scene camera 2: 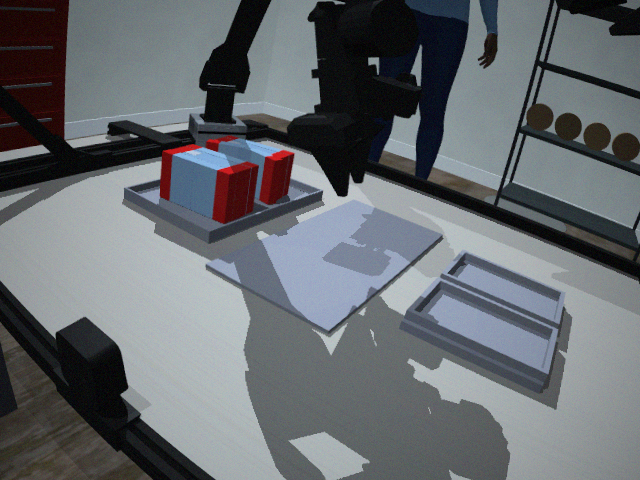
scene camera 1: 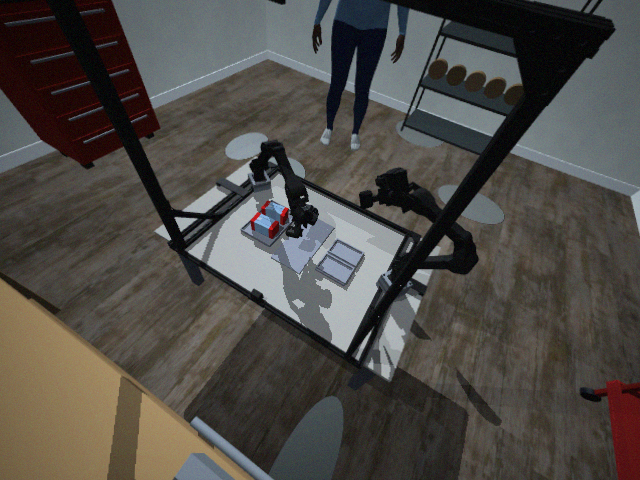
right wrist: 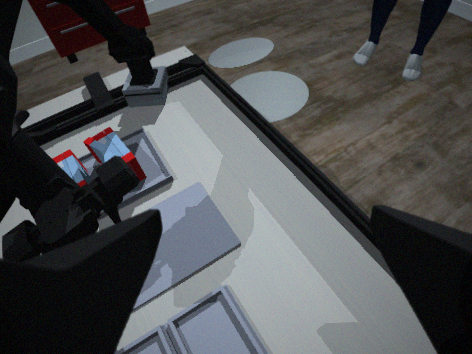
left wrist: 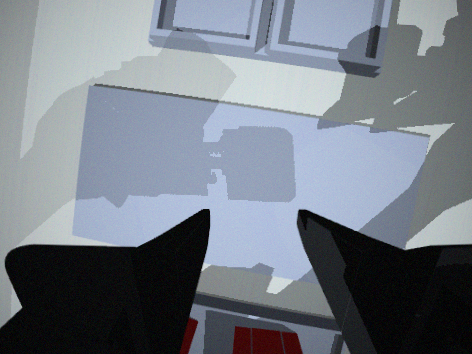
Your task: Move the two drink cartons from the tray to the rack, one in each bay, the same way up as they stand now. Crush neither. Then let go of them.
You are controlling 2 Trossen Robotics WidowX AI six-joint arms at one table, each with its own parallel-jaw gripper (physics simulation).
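Frame: origin at the left arm's base, x left, y back, z up, level; millimetres.
Seen in the pictures: left gripper, fingertip midpoint: (scene camera 2: 350, 189) (scene camera 1: 303, 232) (left wrist: 253, 216); right gripper, fingertip midpoint: (scene camera 2: 591, 21) (scene camera 1: 368, 192) (right wrist: 265, 218); left arm's base, origin of the base link: (scene camera 2: 217, 119) (scene camera 1: 259, 177) (right wrist: 144, 77).
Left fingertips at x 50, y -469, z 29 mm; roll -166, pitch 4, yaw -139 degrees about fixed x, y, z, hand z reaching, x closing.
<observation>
Offsets run from my left fingertips to a thing's middle. Level surfaces: height alone.
Two light-blue cartons with red ends, the front one @[dx -140, dy +141, dz -44 mm] (scene camera 1: 264, 225) (scene camera 2: 193, 178) (left wrist: 265, 340) (right wrist: 70, 165) and the back one @[dx -63, dy +201, dz -44 mm] (scene camera 1: 274, 212) (scene camera 2: 278, 175) (right wrist: 112, 145), stand side by side in the grey tray @[dx -97, dy +177, dz -76 mm] (scene camera 2: 209, 235) (left wrist: 270, 311) (right wrist: 150, 189). The two-bay rack @[dx +122, dy -169, dz -74 mm] (scene camera 1: 342, 260) (scene camera 2: 475, 353) (left wrist: 215, 48) (right wrist: 245, 320) is at the right; no carton shows in its bays. My left gripper (scene camera 1: 294, 235) (scene camera 2: 349, 187) (left wrist: 253, 216) is open and empty, above the area between tray and rack. My right gripper (scene camera 1: 366, 198) (right wrist: 265, 218) is open and empty, raised away from the cartons.
A flat grey-blue panel (scene camera 1: 310, 246) (scene camera 2: 310, 289) (left wrist: 350, 165) (right wrist: 200, 237) lies between tray and rack. A black frame edges the table @[dz -84 mm] (scene camera 2: 77, 248). A small black block (scene camera 2: 93, 356) is fixed on the front rail. A person (scene camera 1: 356, 62) stands behind the table.
</observation>
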